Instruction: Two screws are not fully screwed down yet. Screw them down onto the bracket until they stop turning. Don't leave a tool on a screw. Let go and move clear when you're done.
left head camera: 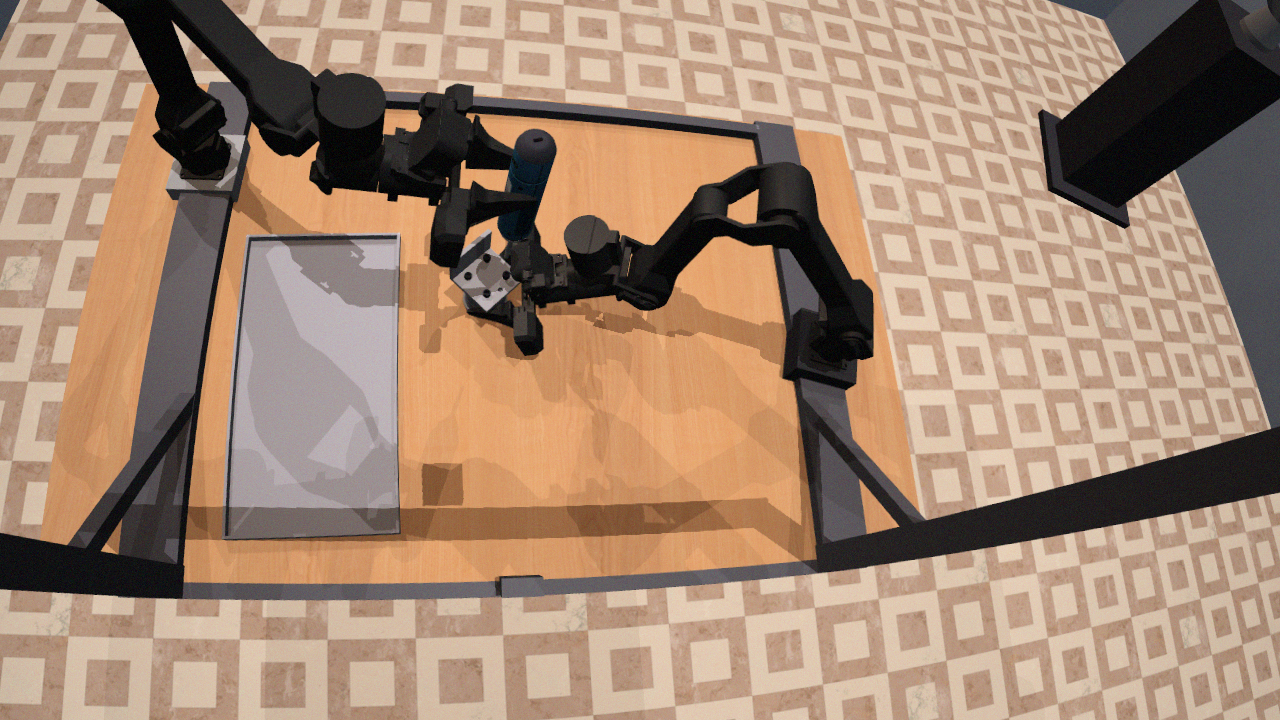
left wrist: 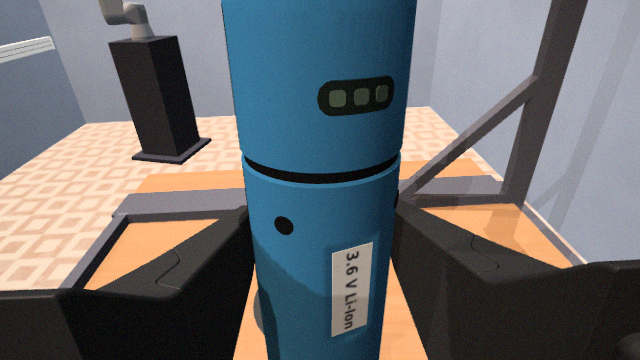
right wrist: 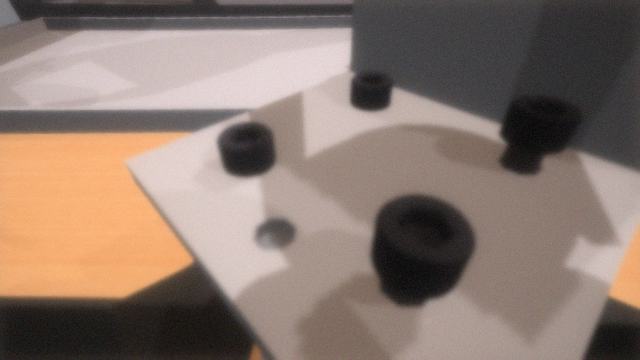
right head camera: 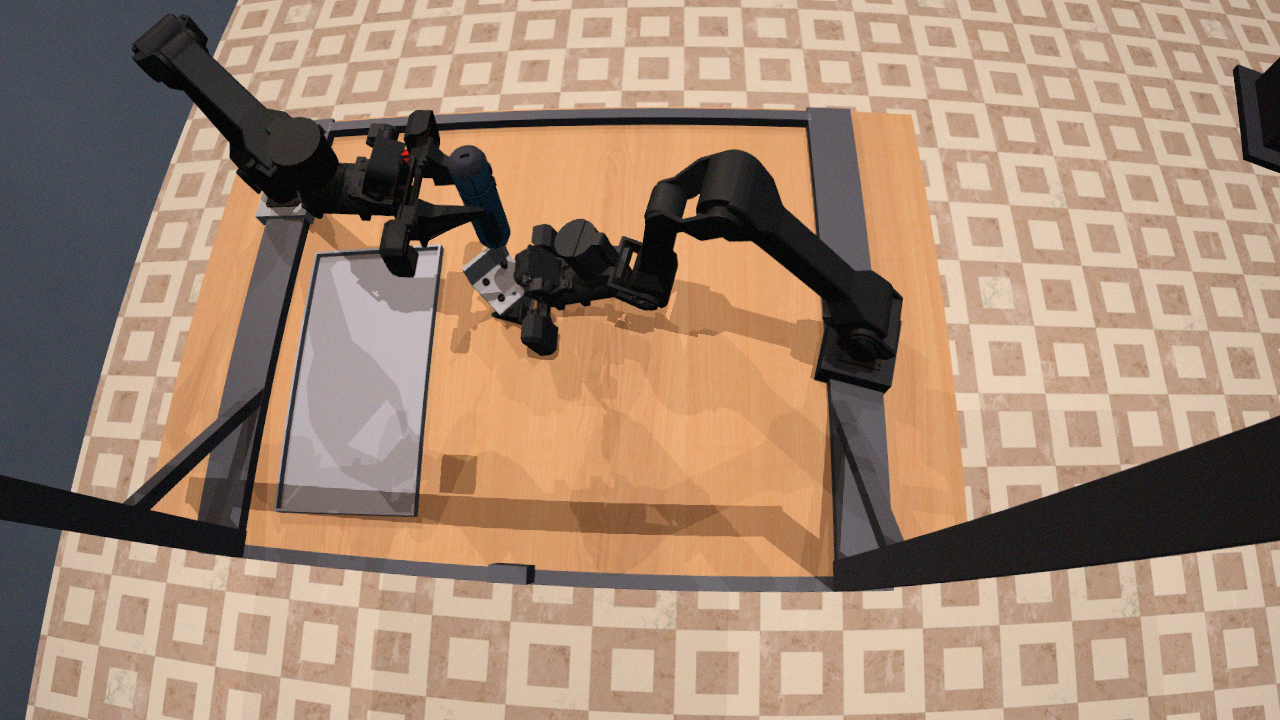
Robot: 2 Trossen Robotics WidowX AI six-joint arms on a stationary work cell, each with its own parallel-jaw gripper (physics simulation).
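Frame: origin at the left arm's base, x ahead, y right, z down, level; millimetres.
Seen in the pictures: left gripper, fingertip midpoint: [left head camera: 536, 183] [left wrist: 320, 215] [right head camera: 488, 194]; right gripper, fingertip midpoint: [left head camera: 467, 292] [right head camera: 495, 297]; left arm's base, origin of the base link: [left head camera: 205, 161] [right head camera: 287, 190]; right arm's base, origin of the base link: [left head camera: 829, 345] [right head camera: 862, 344].
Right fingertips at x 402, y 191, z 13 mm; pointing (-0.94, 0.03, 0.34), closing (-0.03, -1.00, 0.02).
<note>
Offsets run from my right fingertips to a thing's top centre.
A grey L-shaped bracket [left head camera: 489, 274] [right head camera: 480, 262] [right wrist: 350, 170] sits tilted at my right gripper [left head camera: 506, 288] [right head camera: 514, 293], which is shut on it. In the right wrist view, a far screw @[dx +0, dy +0, dz -55 mm] [right wrist: 371, 91] and a left screw @[dx +25, dy +24, dz -55 mm] [right wrist: 246, 149] sit low. A right screw @[dx +24, dy -26, dz -60 mm] [right wrist: 540, 125] stands up with its shank showing, and the near screw @[dx +50, dy -2, dz -60 mm] [right wrist: 422, 250] also looks raised. My left gripper [left head camera: 521, 183] [right head camera: 468, 193] [left wrist: 320, 215] is shut on a blue electric screwdriver @[dx +53, dy +9, dz -361 mm] [left head camera: 529, 170] [right head camera: 478, 188] [left wrist: 320, 125], tilted, its lower end near the bracket's back side. Its bit tip cannot be made out.
A grey tray @[dx -199, dy +125, dz +1 mm] [left head camera: 399, 402] [right head camera: 428, 385] [right wrist: 125, 120] lies at the left of the table. A small red object @[dx -175, dy -262, dz -13 mm] [right head camera: 404, 156] shows partly behind the left gripper. Dark frame rails border the wooden table. A black pedestal [left head camera: 1154, 98] [left wrist: 160, 95] stands beyond the table.
</note>
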